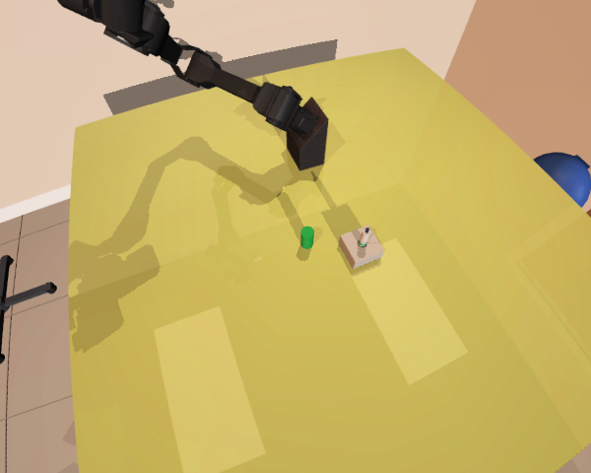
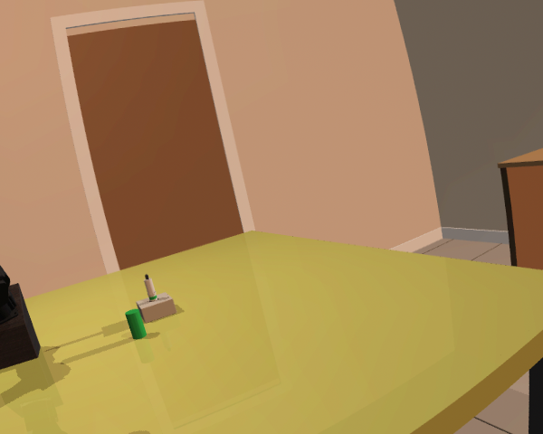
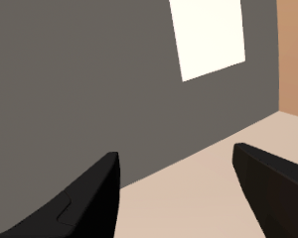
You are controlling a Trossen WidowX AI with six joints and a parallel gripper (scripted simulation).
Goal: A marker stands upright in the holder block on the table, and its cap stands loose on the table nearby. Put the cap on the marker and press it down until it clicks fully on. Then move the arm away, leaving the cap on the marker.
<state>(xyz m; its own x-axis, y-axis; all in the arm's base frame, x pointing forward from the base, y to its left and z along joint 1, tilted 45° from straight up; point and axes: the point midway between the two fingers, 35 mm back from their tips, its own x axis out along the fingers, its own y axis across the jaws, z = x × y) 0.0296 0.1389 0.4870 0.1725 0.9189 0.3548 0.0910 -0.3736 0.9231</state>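
My gripper tip is 56 cm above the green cap, 28 cm short of it and 9 cm to the right of it. Round my gripper tip: holder block (57 cm below, 35 cm ahead, 18 cm to the left); marker (52 cm below, 35 cm ahead, 18 cm to the left).
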